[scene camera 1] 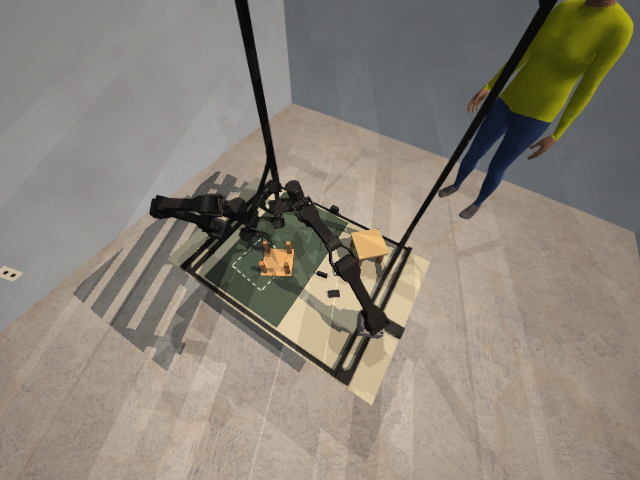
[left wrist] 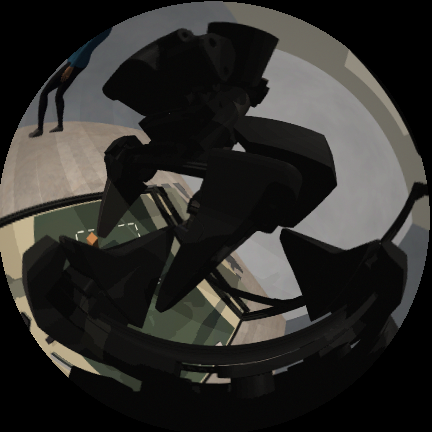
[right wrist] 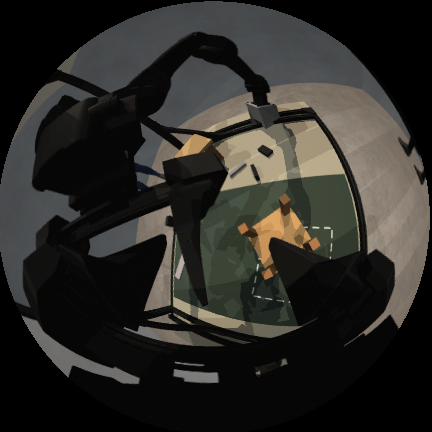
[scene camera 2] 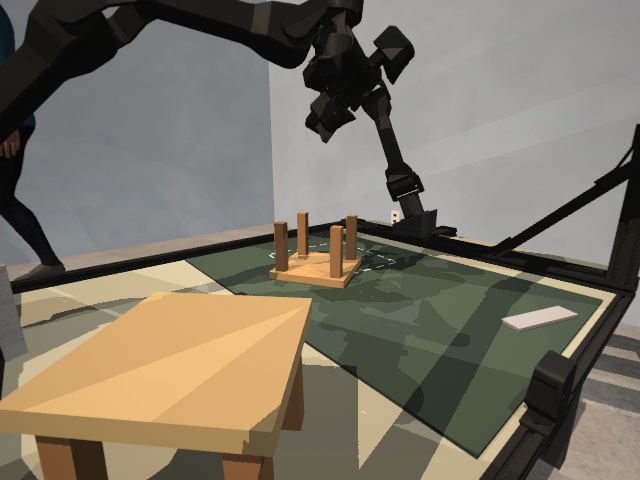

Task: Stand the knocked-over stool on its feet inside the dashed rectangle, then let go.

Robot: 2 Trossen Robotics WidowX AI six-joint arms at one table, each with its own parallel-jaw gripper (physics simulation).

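Pixels of known places: left gripper, between the fingertips: [scene camera 1: 259, 206] [left wrist: 229, 232] [right wrist: 147, 323] [scene camera 2: 372, 100]; right gripper, between the fingertips: [scene camera 1: 269, 224] [left wrist: 118, 263] [right wrist: 219, 241] [scene camera 2: 338, 126]; left arm's base, origin of its link: [scene camera 1: 372, 321] [right wrist: 259, 102]; right arm's base, origin of its link: [scene camera 1: 216, 227] [scene camera 2: 414, 216].
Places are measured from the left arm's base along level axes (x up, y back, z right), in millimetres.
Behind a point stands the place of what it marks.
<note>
The stool [scene camera 1: 277, 262] @(y -476, x -88, z 266 mm) [scene camera 2: 315, 267] @(y -452, x -88, z 275 mm) [right wrist: 274, 227] @(y -438, x -88, z 269 mm) lies upside down on the green mat, its seat down and its four legs upright. It lies partly over the dashed rectangle [scene camera 1: 262, 289] @(y -524, x -103, z 118 mm) [scene camera 2: 395, 261] [right wrist: 331, 228] @(y -535, x -102, z 115 mm), with part of its seat outside the line. In the left wrist view a leg tip [left wrist: 92, 238] @(y -528, x 10, z 211 mm) shows. My left gripper is open and empty, raised above the mat beside the stool and very near my right gripper. My right gripper [left wrist: 118, 263] @(y -479, x 190, z 312 mm) [right wrist: 219, 241] @(y -479, x 190, z 312 mm) is open and empty, also high. In scene camera 2 the two grippers overlap, so their fingertips are hard to separate.
Another stool [scene camera 1: 369, 243] @(y -15, x 14, z 377 mm) [scene camera 2: 170, 356] @(y 8, x 14, z 382 mm) [right wrist: 195, 145] @(y -29, x 14, z 352 mm) stands upright on the pale part of the table. Two small dark blocks [scene camera 1: 333, 293] @(y -171, x -93, z 135 mm) [right wrist: 265, 150] @(y -178, x -93, z 139 mm) lie near it. A flat whitish bar [scene camera 2: 540, 317] @(y -409, x -98, z 670 mm) [right wrist: 180, 267] @(y -420, x -98, z 670 mm) lies on the mat near its edge. Black rails frame the table.
</note>
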